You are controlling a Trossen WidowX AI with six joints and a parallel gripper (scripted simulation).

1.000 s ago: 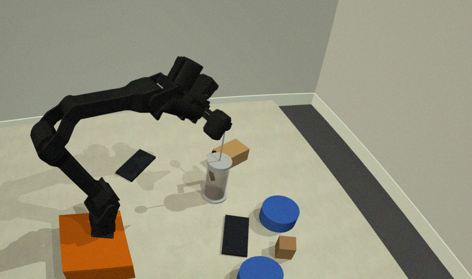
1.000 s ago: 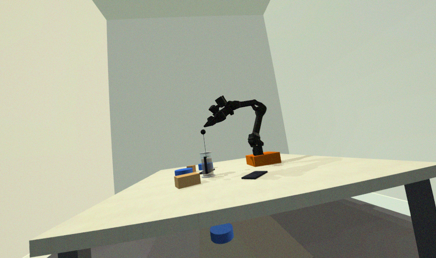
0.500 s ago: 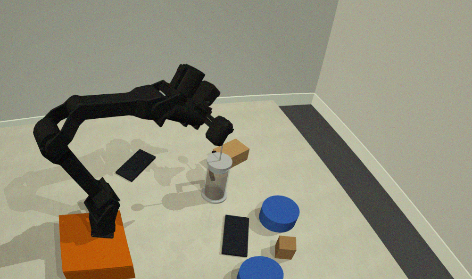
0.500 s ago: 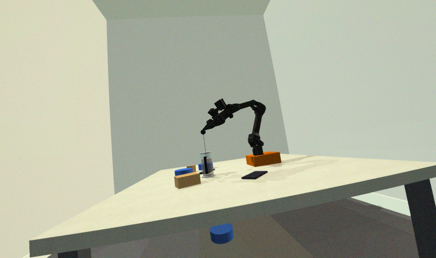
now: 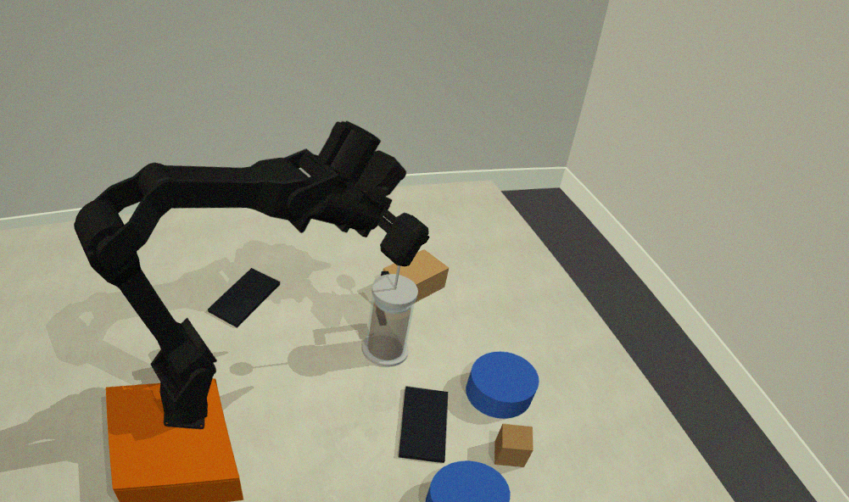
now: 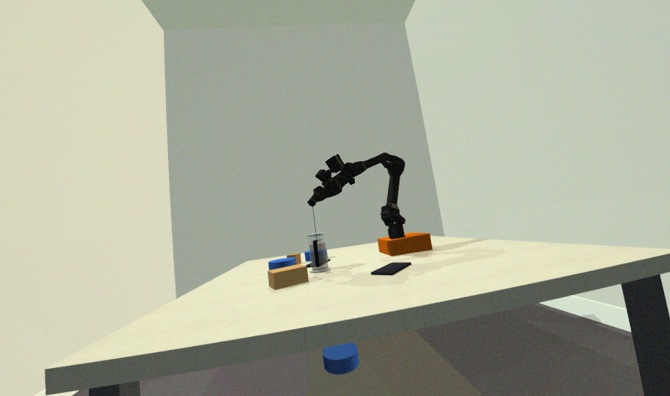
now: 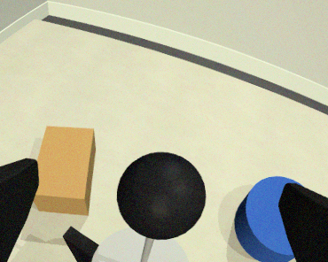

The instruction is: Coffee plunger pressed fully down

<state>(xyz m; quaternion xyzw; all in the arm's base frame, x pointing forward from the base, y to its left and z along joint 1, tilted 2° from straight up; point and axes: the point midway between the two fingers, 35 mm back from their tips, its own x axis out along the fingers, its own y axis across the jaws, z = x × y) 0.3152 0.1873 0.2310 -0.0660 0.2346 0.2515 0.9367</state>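
My gripper tip is 14 cm above the coffee press and 2 cm to the right of it. Also, from my gripper tip: tan box (25 cm below, 17 cm to the left, 8 cm ahead); then small tan cube (25 cm to the right, 25 cm below, 16 cm ahead).
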